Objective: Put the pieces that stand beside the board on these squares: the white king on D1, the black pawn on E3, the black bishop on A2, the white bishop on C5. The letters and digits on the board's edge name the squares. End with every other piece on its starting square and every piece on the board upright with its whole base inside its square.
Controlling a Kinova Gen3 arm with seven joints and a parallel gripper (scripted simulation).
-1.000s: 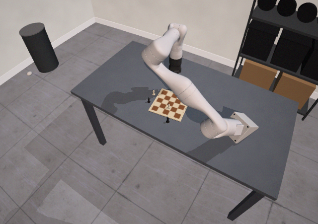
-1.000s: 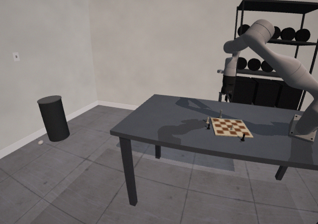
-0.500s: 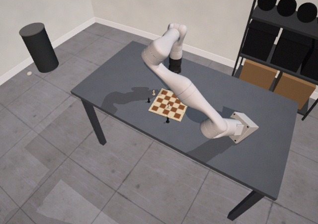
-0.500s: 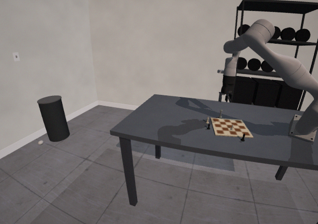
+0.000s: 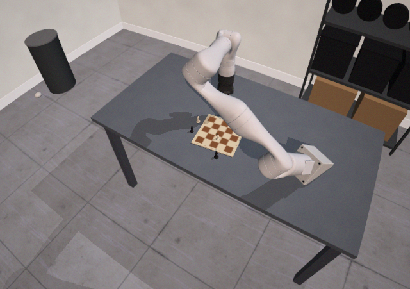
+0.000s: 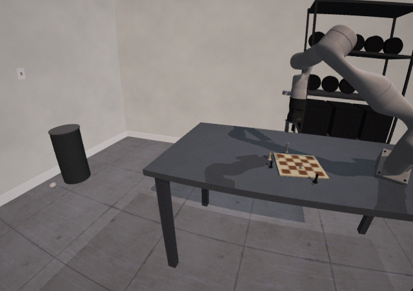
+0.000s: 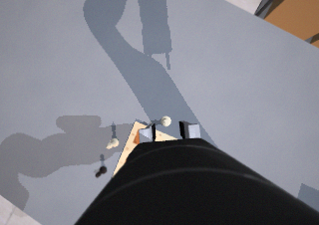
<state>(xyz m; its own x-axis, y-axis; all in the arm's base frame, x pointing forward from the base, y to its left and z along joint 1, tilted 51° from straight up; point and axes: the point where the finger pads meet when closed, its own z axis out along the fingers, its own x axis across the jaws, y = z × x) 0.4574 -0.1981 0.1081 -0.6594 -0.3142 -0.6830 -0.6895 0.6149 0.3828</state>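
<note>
Now: hand 110 mm above the white king. Also, from my hand: chessboard (140 mm below, 120 mm to the left, 80 mm behind); then white bishop (130 mm to the left, 120 mm below, 70 mm ahead); then black pawn (200 mm to the left, 130 mm below, 40 mm ahead).
</note>
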